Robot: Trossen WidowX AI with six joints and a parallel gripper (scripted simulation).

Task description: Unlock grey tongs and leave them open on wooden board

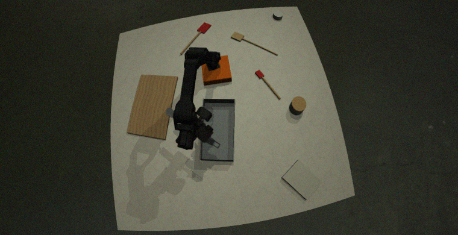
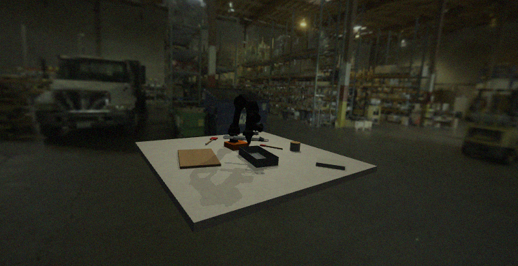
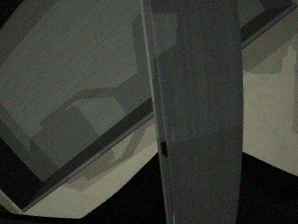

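The wooden board lies 270 mm behind my gripper tip, 210 mm to the right of it and 120 mm below it. Also, from my gripper tip: roasting tin: 10 mm behind, 90 mm to the left, 100 mm below.
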